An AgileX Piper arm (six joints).
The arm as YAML. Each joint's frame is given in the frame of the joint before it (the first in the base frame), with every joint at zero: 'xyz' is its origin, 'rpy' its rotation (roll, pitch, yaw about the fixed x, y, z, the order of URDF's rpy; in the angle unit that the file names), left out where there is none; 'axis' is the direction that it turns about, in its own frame. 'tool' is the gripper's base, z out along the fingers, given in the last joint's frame.
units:
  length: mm
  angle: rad
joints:
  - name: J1
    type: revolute
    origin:
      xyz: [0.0, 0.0, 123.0]
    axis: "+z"
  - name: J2
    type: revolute
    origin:
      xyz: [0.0, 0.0, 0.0]
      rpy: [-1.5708, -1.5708, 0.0]
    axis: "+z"
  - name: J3
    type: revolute
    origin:
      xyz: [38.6, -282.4, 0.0]
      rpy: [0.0, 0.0, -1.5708]
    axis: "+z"
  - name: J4
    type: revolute
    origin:
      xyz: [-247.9, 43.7, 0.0]
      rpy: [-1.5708, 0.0, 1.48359]
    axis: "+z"
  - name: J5
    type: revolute
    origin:
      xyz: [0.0, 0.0, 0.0]
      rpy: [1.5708, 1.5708, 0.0]
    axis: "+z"
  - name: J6
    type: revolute
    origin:
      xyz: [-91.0, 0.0, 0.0]
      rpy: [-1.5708, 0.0, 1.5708]
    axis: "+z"
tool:
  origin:
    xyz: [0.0, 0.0, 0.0]
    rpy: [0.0, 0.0, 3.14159]
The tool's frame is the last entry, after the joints.
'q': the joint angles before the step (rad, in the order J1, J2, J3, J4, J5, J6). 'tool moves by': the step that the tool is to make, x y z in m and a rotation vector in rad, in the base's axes. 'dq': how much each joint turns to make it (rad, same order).
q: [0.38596 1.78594 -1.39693 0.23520 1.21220 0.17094]
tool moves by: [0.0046 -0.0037 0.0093 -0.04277 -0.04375 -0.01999]
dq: [-0.00006 -0.00574 -0.03289 -0.06202 0.00684 0.03938]
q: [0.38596 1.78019 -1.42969 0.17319 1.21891 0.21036]
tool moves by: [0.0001 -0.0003 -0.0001 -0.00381 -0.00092 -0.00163]
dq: [0.00013 0.00005 0.00008 -0.00429 -0.00002 0.00292]
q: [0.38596 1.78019 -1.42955 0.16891 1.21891 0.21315]
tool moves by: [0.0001 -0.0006 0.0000 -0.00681 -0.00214 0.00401]
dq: [0.00003 -0.00015 -0.00021 -0.00724 0.00126 -0.00193]
